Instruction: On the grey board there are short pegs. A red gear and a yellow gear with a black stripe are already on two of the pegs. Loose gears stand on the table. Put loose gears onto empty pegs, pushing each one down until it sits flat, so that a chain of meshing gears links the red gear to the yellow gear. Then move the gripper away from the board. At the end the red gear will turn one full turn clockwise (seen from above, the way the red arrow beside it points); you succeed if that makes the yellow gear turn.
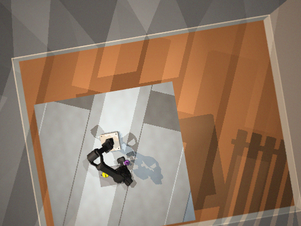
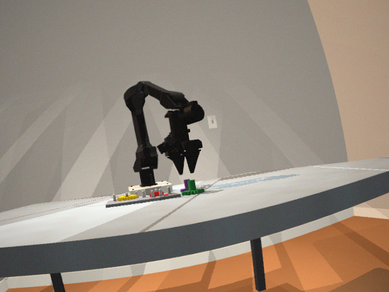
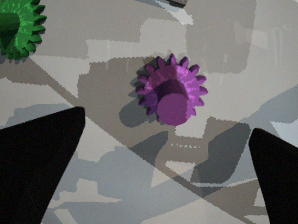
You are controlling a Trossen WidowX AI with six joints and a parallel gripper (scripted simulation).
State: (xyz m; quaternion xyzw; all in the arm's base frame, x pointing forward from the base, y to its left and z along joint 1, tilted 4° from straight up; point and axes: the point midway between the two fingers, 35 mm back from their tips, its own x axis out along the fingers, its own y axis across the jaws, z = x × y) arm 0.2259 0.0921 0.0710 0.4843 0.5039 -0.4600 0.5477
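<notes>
The purple gear is 4 cm below my gripper tip. Round my gripper tip: grey board (18 cm to the right, 8 cm ahead, 5 cm below); green gear (14 cm ahead, 4 cm below, 3 cm to the right); red gear (13 cm to the right, 10 cm ahead, 4 cm below).
</notes>
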